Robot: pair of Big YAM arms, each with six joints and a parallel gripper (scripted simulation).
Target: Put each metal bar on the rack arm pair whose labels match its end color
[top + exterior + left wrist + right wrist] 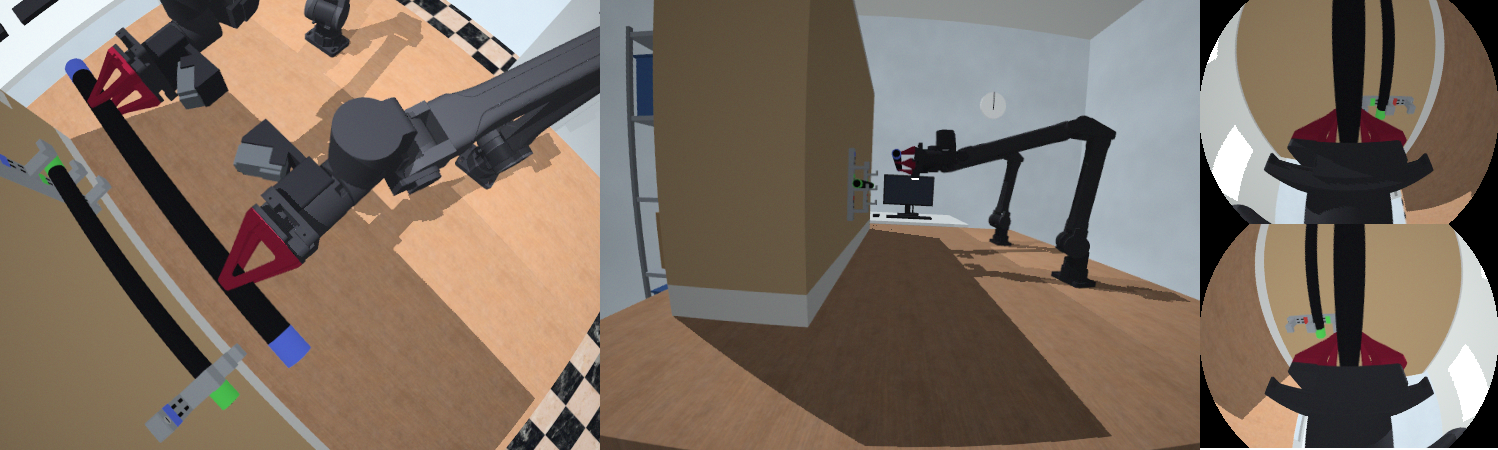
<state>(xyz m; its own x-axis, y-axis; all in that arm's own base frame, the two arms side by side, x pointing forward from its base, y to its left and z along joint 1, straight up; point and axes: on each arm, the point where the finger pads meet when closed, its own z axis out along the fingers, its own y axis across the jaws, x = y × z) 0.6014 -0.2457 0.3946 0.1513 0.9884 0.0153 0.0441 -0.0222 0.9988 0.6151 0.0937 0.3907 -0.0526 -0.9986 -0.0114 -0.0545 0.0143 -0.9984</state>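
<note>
Now: the blue-ended bar 10 mm ahead of my right hand and 150 mm to the left of it. From my right hand the other things lie so: brown wall 330 mm ahead, 170 mm to the left, 60 mm above; then green-ended bar 140 mm ahead, 150 mm to the left, 100 mm below.
</note>
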